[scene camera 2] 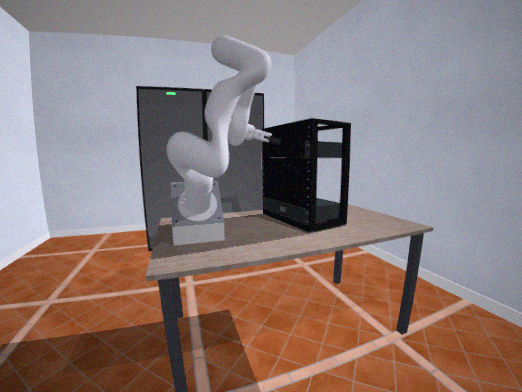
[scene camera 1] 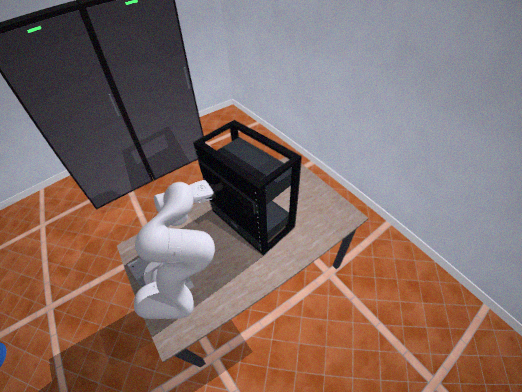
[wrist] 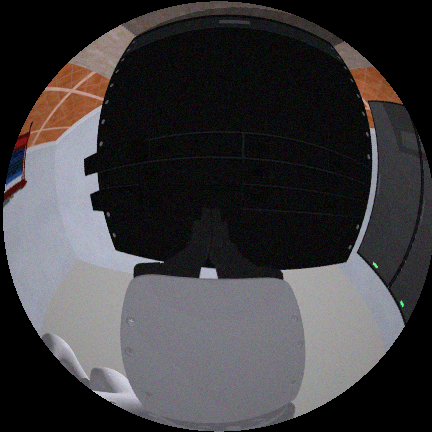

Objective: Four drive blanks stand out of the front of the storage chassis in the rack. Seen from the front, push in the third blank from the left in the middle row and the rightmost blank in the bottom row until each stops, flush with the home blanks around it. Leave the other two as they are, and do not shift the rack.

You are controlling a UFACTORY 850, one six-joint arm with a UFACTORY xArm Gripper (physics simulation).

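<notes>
The rack [scene camera 1: 295,195] [scene camera 2: 345,170] is black and stands upright on the table. The storage chassis [scene camera 1: 252,155] [scene camera 2: 329,149] is dark and sits high in it. In the wrist view, which shows the table at the top and the ceiling at the bottom, faint lines mark rows on the black chassis front [wrist: 195,145]. It is too dark to tell which blanks stand out or by how much. My gripper [scene camera 2: 276,141] [wrist: 208,218] is shut and empty, its fingertips close to the upper front of the rack. Contact cannot be told. In scene camera 1, the fingertips are lost against the black front.
A second dark unit [scene camera 1: 278,217] [scene camera 2: 327,210] sits low in the rack. Two black pieces jut past the rack's side at left in the wrist view. The wooden table [scene camera 1: 325,200] [scene camera 2: 380,225] carries rack and arm. A tall dark cabinet [scene camera 1: 55,100] [scene camera 2: 170,150] [wrist: 397,165] stands behind.
</notes>
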